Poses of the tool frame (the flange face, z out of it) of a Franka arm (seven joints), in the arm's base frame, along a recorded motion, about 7 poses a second.
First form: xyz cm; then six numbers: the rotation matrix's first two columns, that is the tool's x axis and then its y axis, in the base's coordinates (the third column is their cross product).
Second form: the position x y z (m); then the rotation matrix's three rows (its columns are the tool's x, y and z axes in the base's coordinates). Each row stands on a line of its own. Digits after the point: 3 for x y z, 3 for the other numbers.
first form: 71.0, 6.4, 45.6, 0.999, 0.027, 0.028, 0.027, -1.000, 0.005
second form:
0.710, 0.064, 0.456
0.999, 0.027, 0.028
0.027, -1.000, -0.004
0.028, 0.005, -1.000

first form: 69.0, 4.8, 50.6, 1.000, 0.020, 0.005, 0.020, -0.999, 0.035
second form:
0.690, 0.048, 0.506
1.000, 0.020, 0.006
0.020, -0.999, -0.035
0.005, 0.035, -0.999

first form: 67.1, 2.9, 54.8, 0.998, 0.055, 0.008, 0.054, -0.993, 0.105
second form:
0.671, 0.029, 0.548
0.998, 0.054, 0.014
0.055, -0.993, -0.104
0.008, 0.105, -0.994

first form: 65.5, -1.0, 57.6, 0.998, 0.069, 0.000, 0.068, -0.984, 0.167
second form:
0.655, -0.010, 0.576
0.998, 0.068, 0.012
0.069, -0.984, -0.167
0.000, 0.167, -0.987

